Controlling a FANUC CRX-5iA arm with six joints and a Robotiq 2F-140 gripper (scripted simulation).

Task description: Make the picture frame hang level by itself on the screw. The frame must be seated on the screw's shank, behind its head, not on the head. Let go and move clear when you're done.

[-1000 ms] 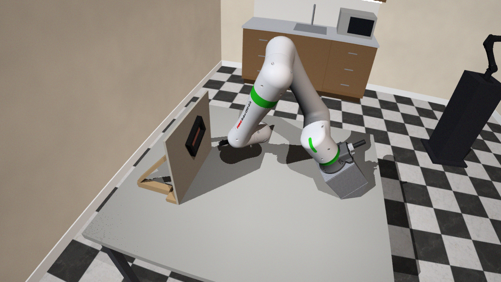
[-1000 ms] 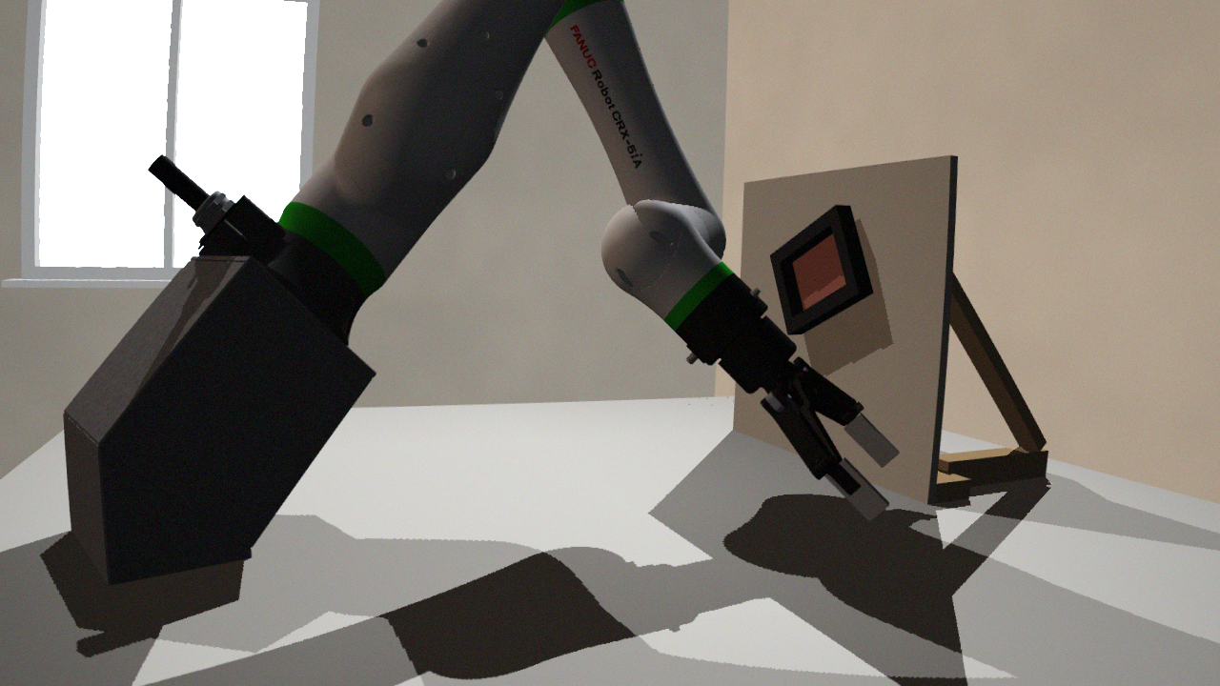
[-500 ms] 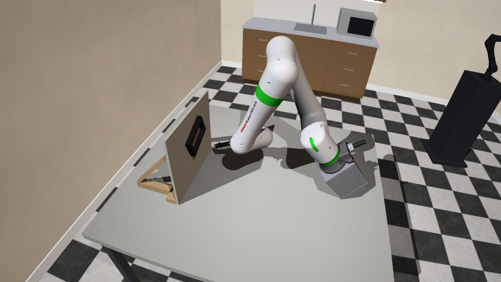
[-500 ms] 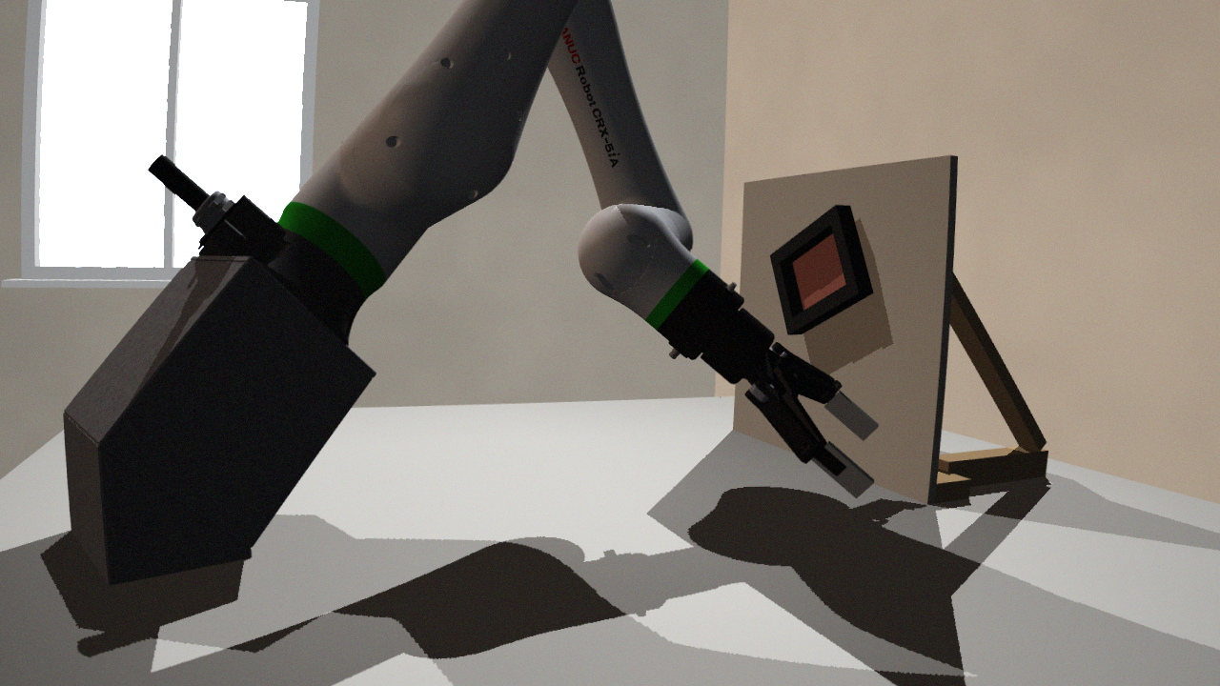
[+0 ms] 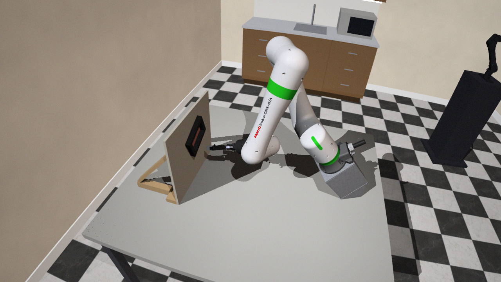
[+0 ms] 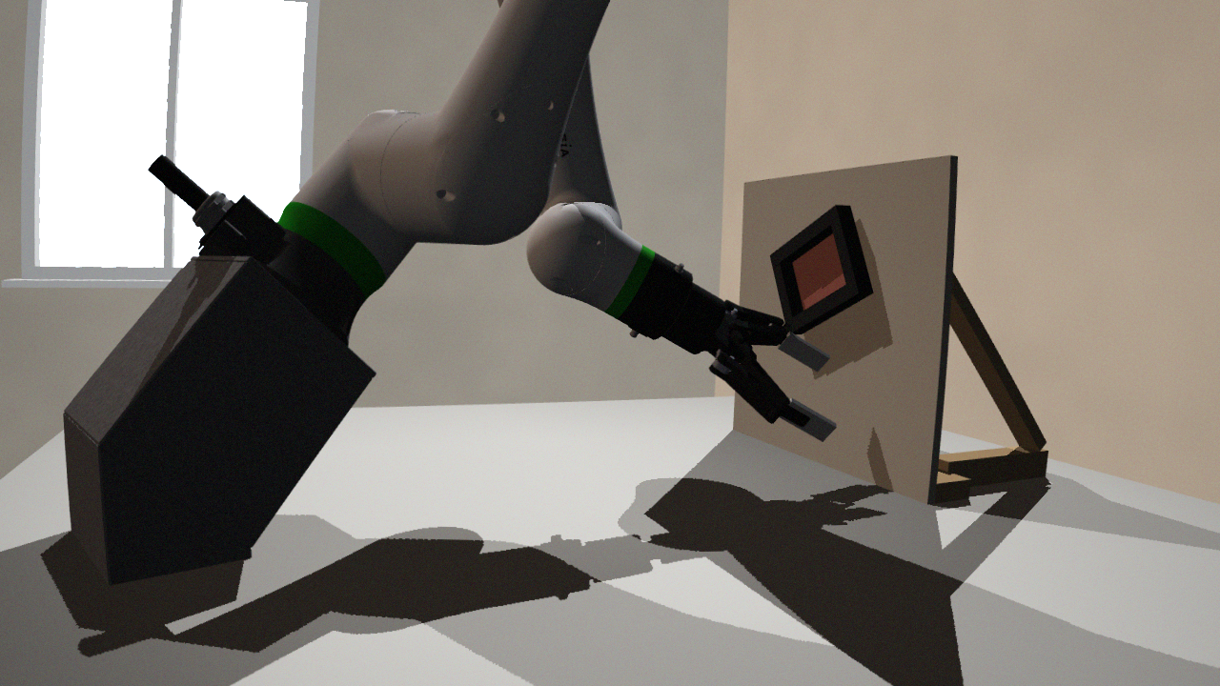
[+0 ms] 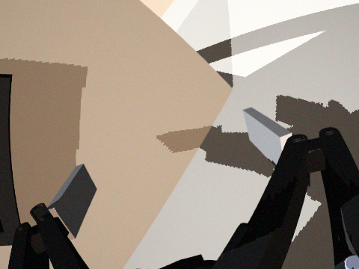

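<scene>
The black picture frame is 9 cm ahead of my hand, 10 cm to the left of it and 15 cm above it. From my hand the other things lie so: tan board (10 cm ahead, 11 cm to the left, 9 cm above).
</scene>
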